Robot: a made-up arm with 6 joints.
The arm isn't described. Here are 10 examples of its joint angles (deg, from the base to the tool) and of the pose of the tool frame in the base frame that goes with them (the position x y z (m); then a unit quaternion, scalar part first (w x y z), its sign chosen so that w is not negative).
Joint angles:
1: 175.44 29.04 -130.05 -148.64 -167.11 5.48
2: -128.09 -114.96 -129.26 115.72 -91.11 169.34
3: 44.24 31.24 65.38 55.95 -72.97 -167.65
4: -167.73 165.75 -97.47 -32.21 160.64 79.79
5: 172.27 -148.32 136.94 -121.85 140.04 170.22
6: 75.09 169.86 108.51 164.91 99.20 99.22
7: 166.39 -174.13 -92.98 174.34 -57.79 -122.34
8: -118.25 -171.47 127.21 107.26 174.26 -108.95
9: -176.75 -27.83 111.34 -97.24 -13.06 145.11
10: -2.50 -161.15 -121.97 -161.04 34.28 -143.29
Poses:
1: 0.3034 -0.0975 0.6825 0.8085 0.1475 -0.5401 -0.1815
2: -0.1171 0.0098 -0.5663 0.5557 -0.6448 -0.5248 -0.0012
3: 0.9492 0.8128 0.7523 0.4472 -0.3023 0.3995 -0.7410
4: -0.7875 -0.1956 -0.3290 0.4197 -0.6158 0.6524 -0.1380
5: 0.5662 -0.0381 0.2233 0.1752 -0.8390 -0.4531 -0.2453
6: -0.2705 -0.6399 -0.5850 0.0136 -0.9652 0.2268 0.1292
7: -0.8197 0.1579 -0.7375 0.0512 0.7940 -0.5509 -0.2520
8: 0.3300 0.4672 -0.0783 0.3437 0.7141 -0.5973 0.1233
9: -0.6456 -0.1281 0.8914 0.3834 0.6539 -0.1774 -0.6276
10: 0.6896 -0.0074 -0.2092 0.8509 0.2482 0.2919 0.3593
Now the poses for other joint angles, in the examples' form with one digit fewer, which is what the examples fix.
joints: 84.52 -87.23 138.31 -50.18 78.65 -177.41
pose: 0.075 0.018 0.648 0.033 0.685 0.461 0.563
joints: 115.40 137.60 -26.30 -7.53 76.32 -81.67
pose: -0.555 1.093 -0.833 0.045 0.982 0.167 0.079
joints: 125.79 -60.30 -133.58 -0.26 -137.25 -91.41
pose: 0.154 -0.305 -0.145 0.925 -0.236 -0.081 0.288
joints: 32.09 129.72 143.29 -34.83 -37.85 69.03
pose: -0.411 -0.125 -0.332 0.491 -0.150 -0.842 0.168
